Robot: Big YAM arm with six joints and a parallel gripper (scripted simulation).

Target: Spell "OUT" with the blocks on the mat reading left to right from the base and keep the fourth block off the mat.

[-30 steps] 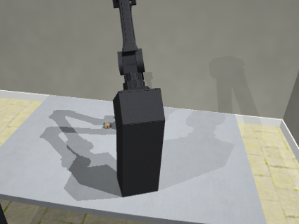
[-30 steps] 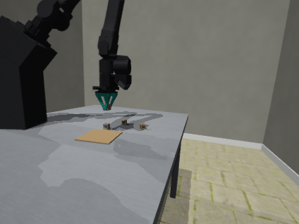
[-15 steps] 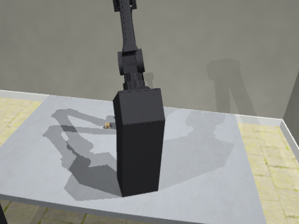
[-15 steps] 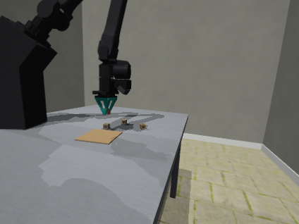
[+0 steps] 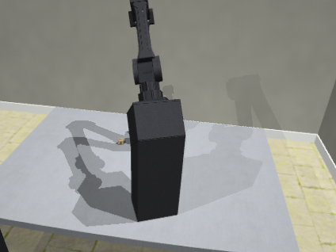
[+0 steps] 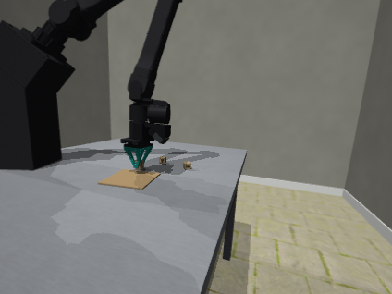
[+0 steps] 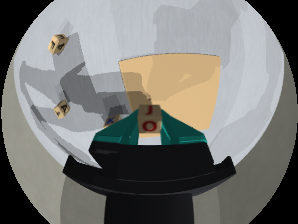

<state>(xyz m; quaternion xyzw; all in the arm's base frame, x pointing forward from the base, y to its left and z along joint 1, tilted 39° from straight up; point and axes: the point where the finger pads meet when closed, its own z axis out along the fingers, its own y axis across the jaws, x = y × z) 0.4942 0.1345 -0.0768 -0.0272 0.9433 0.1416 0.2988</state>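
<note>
My hand is 40 mm to the left of the tan mat, 30 mm above it and 10 mm short of it.
</note>
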